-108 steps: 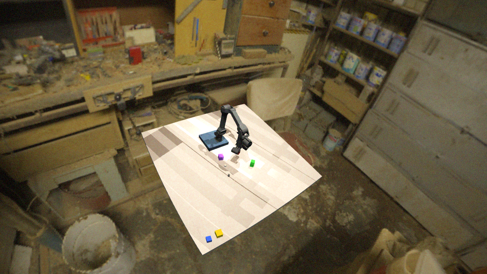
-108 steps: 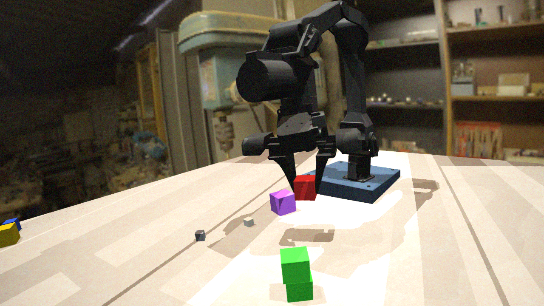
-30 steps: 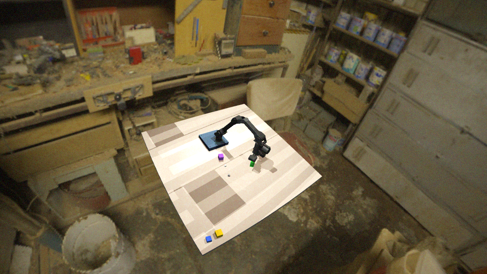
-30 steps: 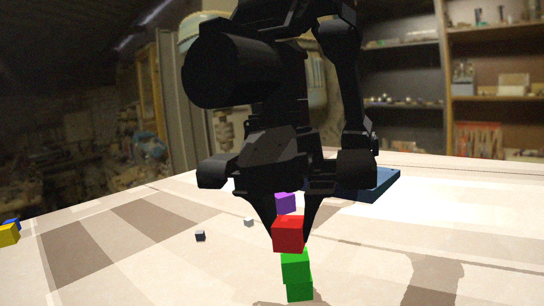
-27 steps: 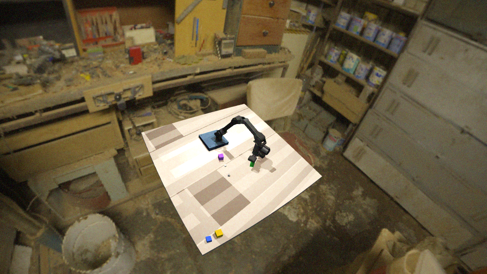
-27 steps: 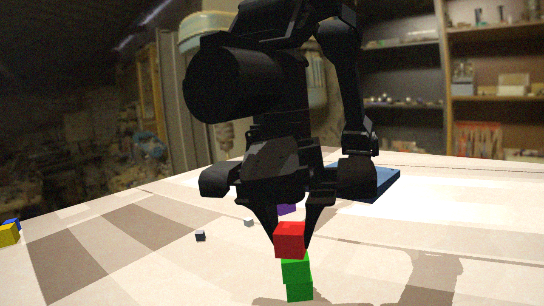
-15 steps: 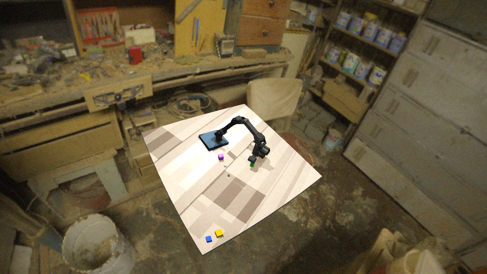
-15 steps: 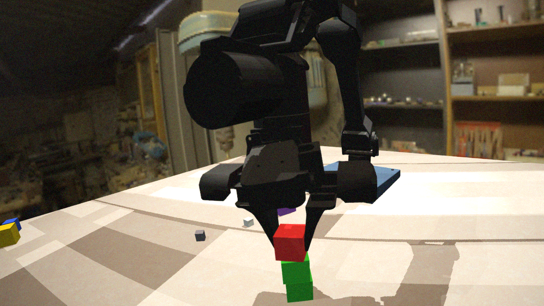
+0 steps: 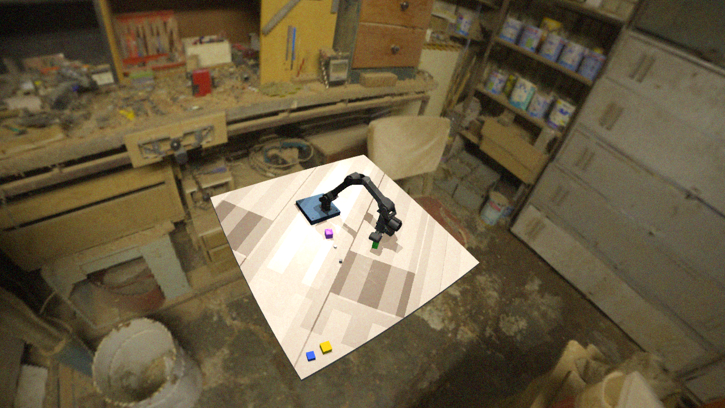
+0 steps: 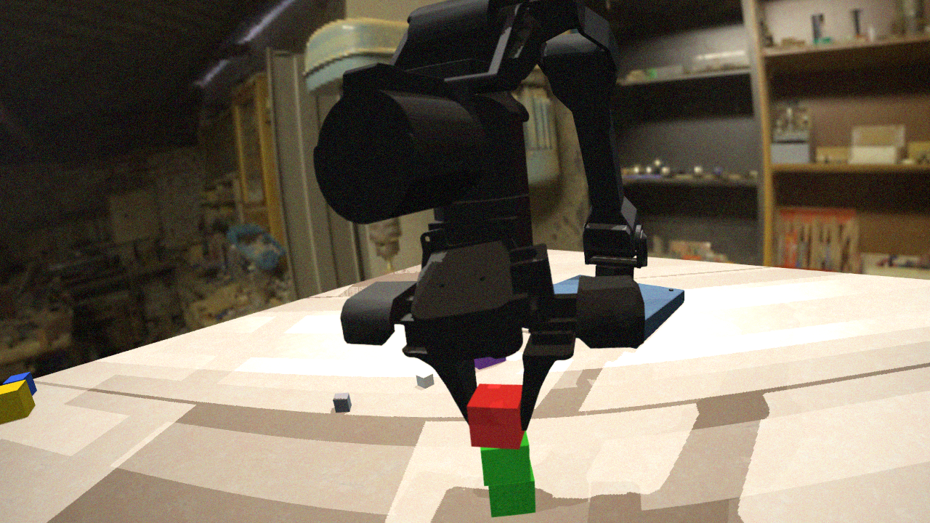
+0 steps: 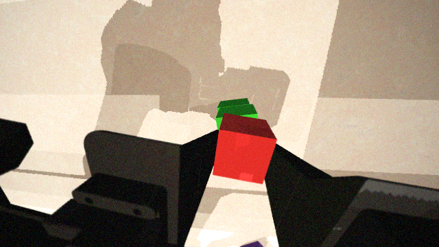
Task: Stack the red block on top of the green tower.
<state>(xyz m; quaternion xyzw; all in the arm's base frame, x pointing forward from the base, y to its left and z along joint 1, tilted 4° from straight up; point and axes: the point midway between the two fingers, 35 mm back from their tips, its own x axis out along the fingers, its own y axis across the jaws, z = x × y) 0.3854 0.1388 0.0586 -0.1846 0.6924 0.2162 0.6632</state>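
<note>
Right now the red block is 1 cm above my gripper tip. The rest, counted from my gripper tip: blue block 44 cm ahead, 63 cm to the right, 6 cm below; then yellow block 44 cm ahead, 55 cm to the right, 5 cm below; then purple block 18 cm behind, 22 cm to the right, 5 cm below.
</note>
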